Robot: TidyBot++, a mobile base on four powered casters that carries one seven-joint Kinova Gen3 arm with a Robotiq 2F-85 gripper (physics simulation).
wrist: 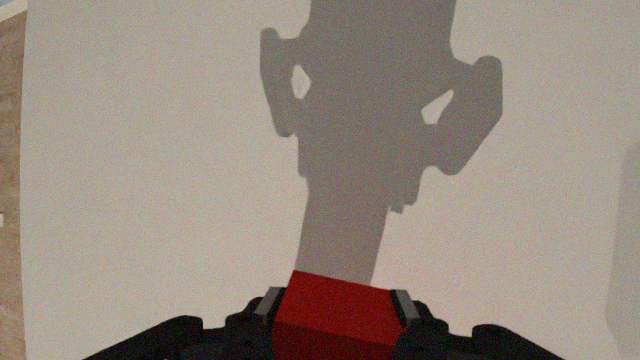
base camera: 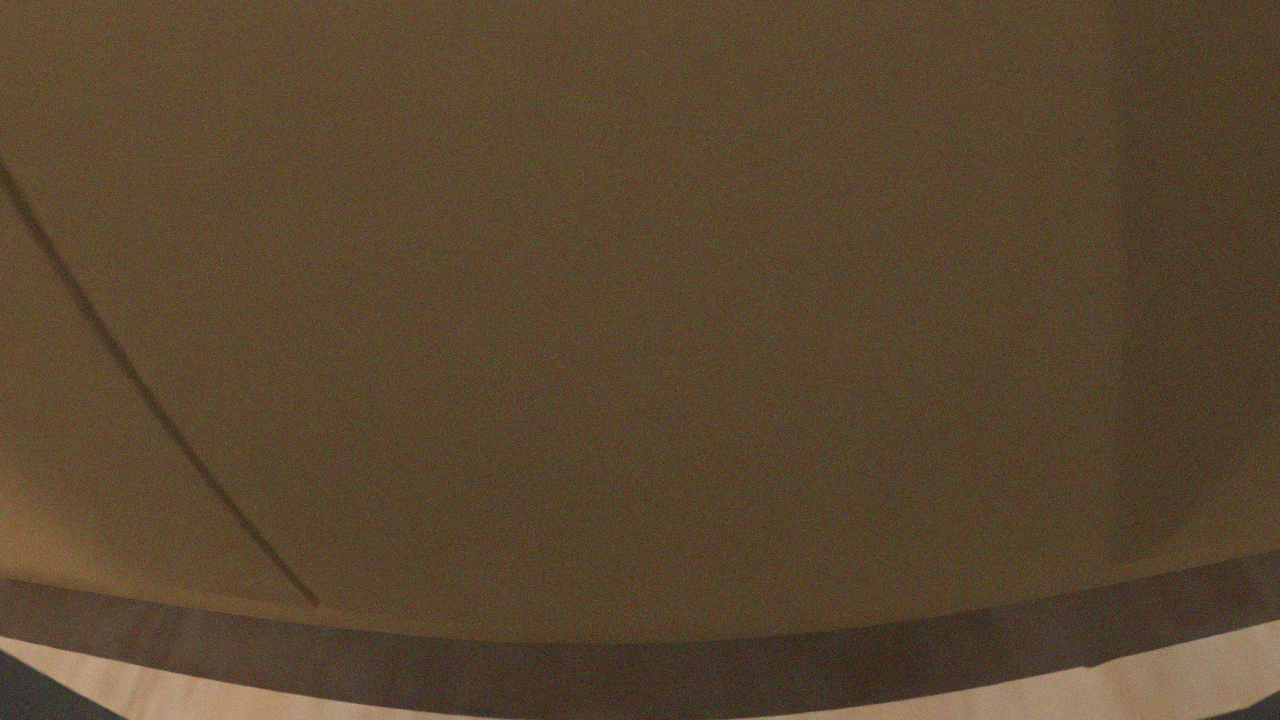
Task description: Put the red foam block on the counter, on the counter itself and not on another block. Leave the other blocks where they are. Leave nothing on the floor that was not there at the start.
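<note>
The red foam block (wrist: 336, 310) is at the bottom middle of the wrist view, between the two fingertips. My gripper (wrist: 337, 309) is shut on it, with one grey fingertip pad against each side. Below them is the pale counter top (wrist: 150, 165), which fills most of the wrist view. The shadow of the gripper and block falls on the counter and runs down to the block's far edge. The block's underside is hidden, so I cannot tell whether it touches the counter. The other blocks do not show in either view.
The counter's edge runs down the left of the wrist view, with a brown wooden surface (wrist: 10, 150) beyond it. In the base view a brown cabinet front (base camera: 626, 313) stands very close, above a dark base strip (base camera: 626, 676) and pale wooden floor (base camera: 1190, 667).
</note>
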